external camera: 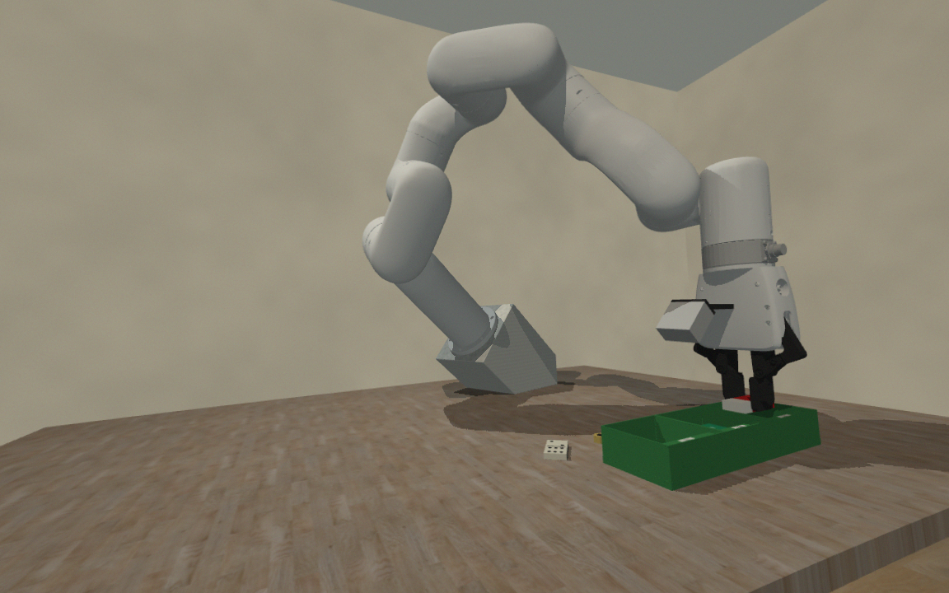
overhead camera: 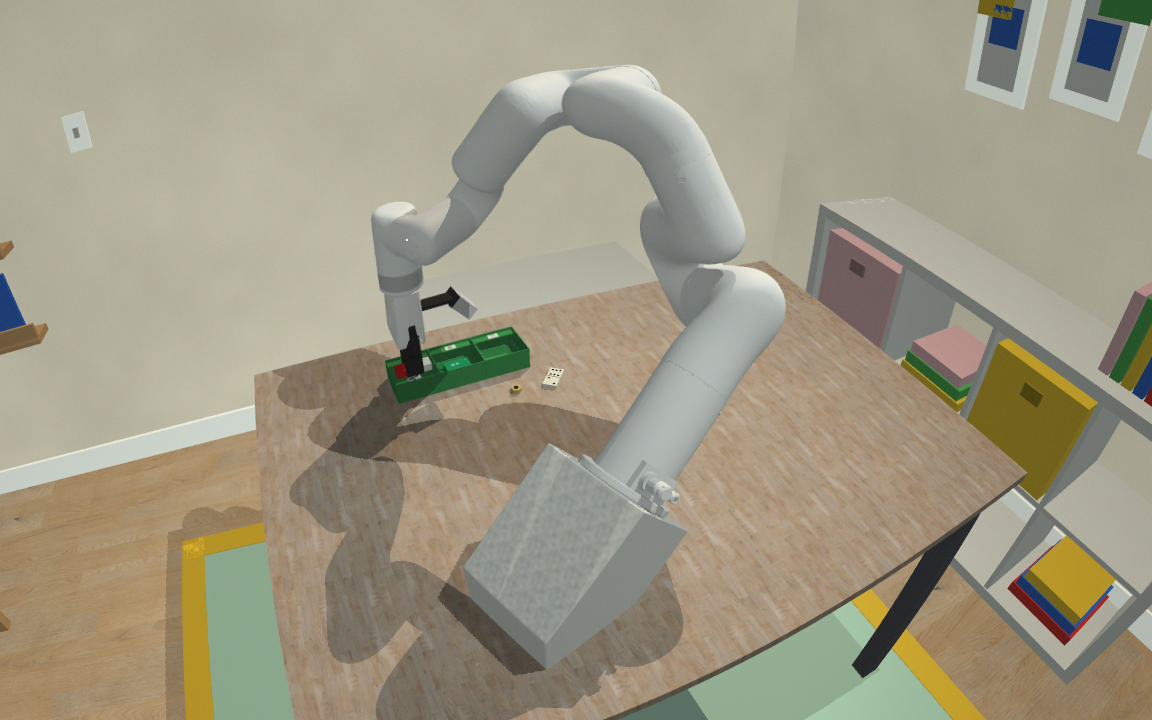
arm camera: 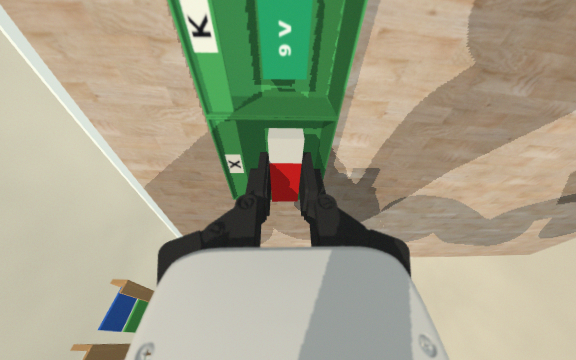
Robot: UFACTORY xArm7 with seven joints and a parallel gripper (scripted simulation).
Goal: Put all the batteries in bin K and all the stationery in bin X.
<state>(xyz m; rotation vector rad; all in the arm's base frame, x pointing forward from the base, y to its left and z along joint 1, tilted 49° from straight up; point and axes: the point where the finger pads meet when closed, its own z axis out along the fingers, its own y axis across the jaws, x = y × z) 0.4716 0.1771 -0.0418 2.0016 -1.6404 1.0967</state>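
My gripper is now 1 cm to the left of the red-and-white eraser and 2 cm above it. Also, from my hand: pencil sharpener 4 cm below; then green bin tray 1 cm ahead, 8 cm to the right, 4 cm below; then green 9 V battery 1 cm ahead, 9 cm to the right, 4 cm below.
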